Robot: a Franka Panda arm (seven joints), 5 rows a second.
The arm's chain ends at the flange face. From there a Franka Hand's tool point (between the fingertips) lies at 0.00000 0.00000 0.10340 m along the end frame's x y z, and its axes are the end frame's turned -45 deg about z.
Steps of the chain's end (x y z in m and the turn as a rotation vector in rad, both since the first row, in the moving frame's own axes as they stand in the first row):
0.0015, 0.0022, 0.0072, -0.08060, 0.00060, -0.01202
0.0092, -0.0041, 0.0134, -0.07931, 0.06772, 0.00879
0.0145, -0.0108, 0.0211, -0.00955, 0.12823, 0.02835
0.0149, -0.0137, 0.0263, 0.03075, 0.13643, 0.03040
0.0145, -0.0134, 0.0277, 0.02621, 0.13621, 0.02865
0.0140, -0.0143, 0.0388, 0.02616, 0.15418, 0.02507
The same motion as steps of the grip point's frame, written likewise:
-0.0063, 0.0086, 0.0069, -0.05742, -0.05657, -0.01202
0.0085, 0.0143, 0.0128, -0.10397, -0.00820, 0.00879
0.0264, 0.0128, 0.0202, -0.09743, 0.08392, 0.02835
0.0323, 0.0087, 0.0253, -0.07473, 0.11821, 0.03040
0.0314, 0.0090, 0.0267, -0.07778, 0.11485, 0.02865
0.0330, 0.0093, 0.0375, -0.09052, 0.12752, 0.02507

